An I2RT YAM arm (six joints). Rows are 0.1 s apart.
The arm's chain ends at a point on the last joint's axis. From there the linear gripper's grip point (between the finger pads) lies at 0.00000 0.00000 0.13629 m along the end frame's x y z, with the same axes.
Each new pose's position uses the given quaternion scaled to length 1; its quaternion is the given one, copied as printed.
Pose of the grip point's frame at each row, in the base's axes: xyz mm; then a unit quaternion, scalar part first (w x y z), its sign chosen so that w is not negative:
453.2 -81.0 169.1 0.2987 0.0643 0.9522 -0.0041
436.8 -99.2 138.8 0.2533 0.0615 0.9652 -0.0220
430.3 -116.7 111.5 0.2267 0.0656 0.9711 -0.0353
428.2 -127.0 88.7 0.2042 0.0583 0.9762 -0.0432
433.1 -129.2 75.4 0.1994 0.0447 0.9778 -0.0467
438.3 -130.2 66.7 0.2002 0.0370 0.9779 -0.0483
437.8 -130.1 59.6 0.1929 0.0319 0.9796 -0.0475
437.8 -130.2 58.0 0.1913 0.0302 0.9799 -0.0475
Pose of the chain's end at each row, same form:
375.7 -74.7 281.1 0.2987 0.0643 0.9522 -0.0041
370.5 -89.2 257.5 0.2533 0.0615 0.9652 -0.0220
370.9 -103.3 233.4 0.2267 0.0656 0.9711 -0.0353
374.5 -112.3 213.1 0.2042 0.0583 0.9762 -0.0432
380.5 -114.3 200.3 0.1994 0.0447 0.9778 -0.0467
385.4 -115.3 191.4 0.2002 0.0370 0.9779 -0.0483
386.7 -115.7 185.1 0.1929 0.0319 0.9796 -0.0475
387.1 -115.9 183.7 0.1913 0.0302 0.9799 -0.0475

